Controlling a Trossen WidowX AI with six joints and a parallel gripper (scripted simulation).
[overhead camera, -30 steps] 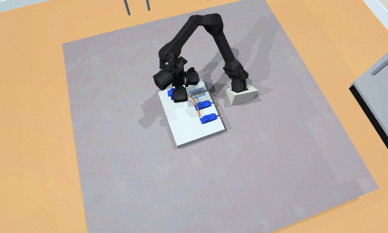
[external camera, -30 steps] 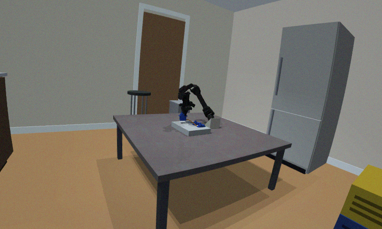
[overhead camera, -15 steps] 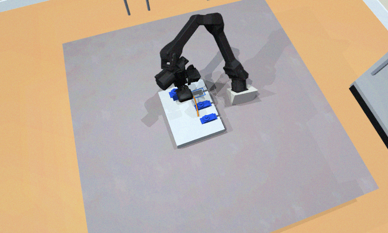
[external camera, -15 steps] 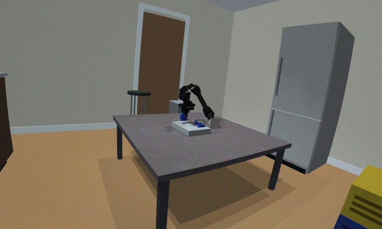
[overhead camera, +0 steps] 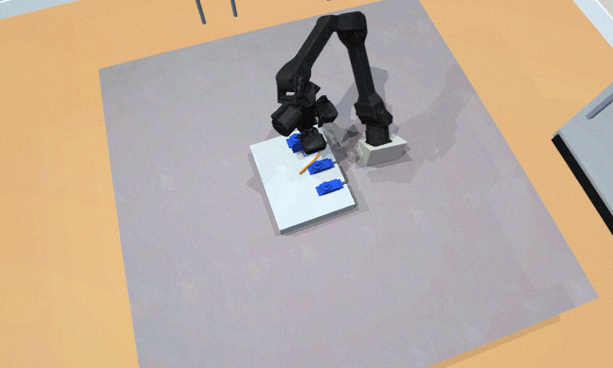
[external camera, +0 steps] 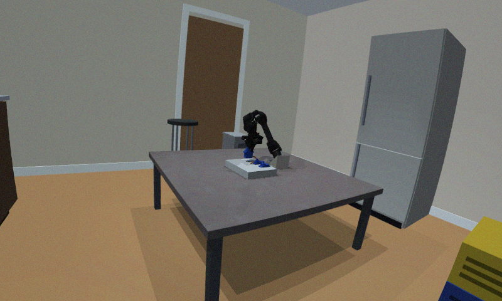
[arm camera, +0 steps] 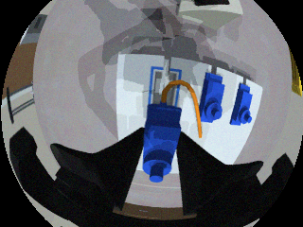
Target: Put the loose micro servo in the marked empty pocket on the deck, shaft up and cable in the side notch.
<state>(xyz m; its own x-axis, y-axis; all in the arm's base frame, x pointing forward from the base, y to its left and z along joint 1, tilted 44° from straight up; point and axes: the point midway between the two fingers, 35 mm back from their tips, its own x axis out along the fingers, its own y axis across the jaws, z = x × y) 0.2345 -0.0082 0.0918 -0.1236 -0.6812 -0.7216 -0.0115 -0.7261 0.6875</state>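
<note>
Right now my gripper tip is 8 cm short of the white deck, 7 cm to the right of it and 10 cm above it.
</note>
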